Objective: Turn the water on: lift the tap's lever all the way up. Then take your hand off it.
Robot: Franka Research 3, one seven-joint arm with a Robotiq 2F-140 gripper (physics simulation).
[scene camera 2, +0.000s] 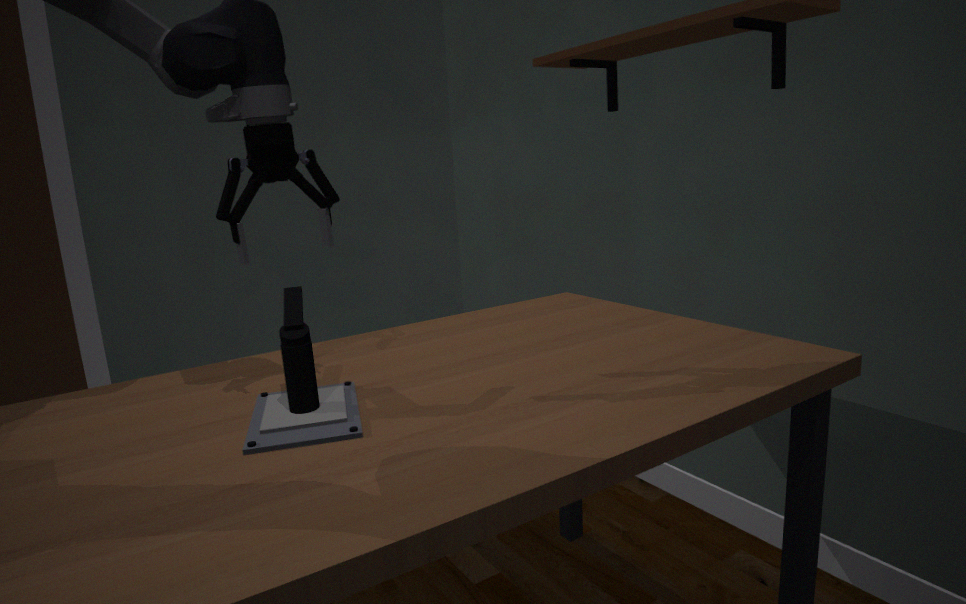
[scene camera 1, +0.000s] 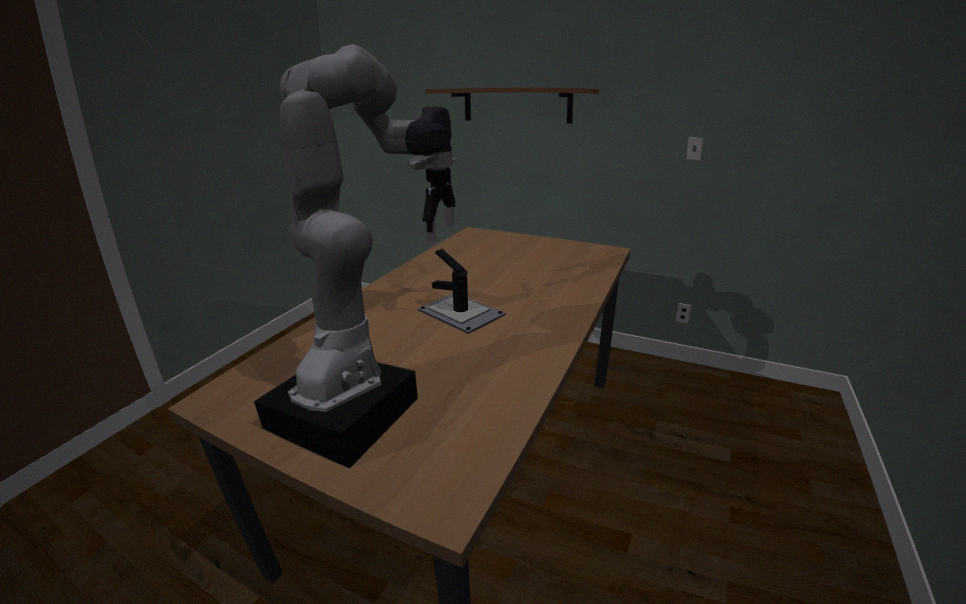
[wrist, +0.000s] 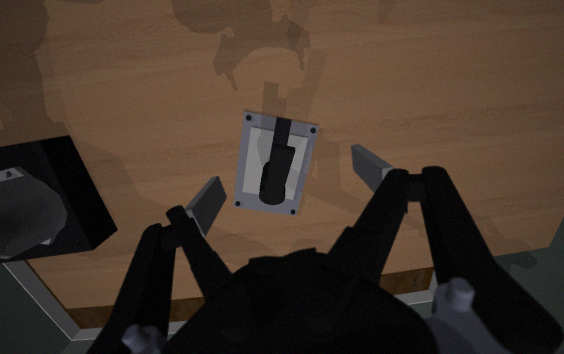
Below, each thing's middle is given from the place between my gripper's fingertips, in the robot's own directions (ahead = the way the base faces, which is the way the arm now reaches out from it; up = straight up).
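There is the lever [scene camera 2: 294, 332], and my hand is 1 cm past it, 5 cm to the left of it and 10 cm above it. Going by their middles, the lever is the nearest to my hand of the things named here. I also see the grey base plate [scene camera 2: 255, 442], which is 8 cm to the right of my hand, 2 cm behind it and 25 cm below it.
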